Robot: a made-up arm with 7 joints.
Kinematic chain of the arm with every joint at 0, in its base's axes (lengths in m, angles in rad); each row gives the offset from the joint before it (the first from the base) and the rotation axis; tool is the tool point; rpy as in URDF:
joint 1: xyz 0 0 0.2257 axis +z
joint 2: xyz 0 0 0 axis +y
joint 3: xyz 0 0 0.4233 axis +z
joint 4: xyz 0.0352 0 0 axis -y
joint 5: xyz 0.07 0 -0.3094 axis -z
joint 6: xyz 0 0 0 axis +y
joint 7: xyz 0.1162 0 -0.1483 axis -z
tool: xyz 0 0 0 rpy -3.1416 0 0
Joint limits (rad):
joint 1: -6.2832..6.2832
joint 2: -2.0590..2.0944
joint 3: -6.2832..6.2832
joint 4: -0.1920..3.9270
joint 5: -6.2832..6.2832
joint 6: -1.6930..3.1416
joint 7: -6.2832..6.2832
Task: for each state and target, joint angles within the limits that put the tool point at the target. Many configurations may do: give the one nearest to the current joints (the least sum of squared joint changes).
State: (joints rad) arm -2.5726 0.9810 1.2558 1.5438 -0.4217 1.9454 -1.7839
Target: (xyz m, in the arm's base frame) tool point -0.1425 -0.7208 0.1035
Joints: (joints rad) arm -2.3014 1.3631 1.1413 2.0638 -0.5564 1.4601 -1.7839
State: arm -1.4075 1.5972 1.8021 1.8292 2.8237 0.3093 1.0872
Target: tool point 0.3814 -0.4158 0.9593
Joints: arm -1.1157 0.7123 1.9352 2.6679 2.8501 0.8192 1.0872
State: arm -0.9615 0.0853 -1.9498 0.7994 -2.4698 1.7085 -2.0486
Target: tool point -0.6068 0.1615 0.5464
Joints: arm -0.9211 -0.4286 -2.0900 1.2894 -2.5599 1.6184 -2.0486
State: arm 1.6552 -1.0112 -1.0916 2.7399 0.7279 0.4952 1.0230
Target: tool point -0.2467 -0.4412 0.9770
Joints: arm 1.2982 -0.4871 -1.2109 3.2698 0.6793 0.3607 1.0230
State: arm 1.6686 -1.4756 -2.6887 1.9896 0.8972 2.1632 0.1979
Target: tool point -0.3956 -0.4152 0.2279
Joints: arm 0.6547 -0.9522 -3.2069 1.9893 0.6321 2.4104 0.1979
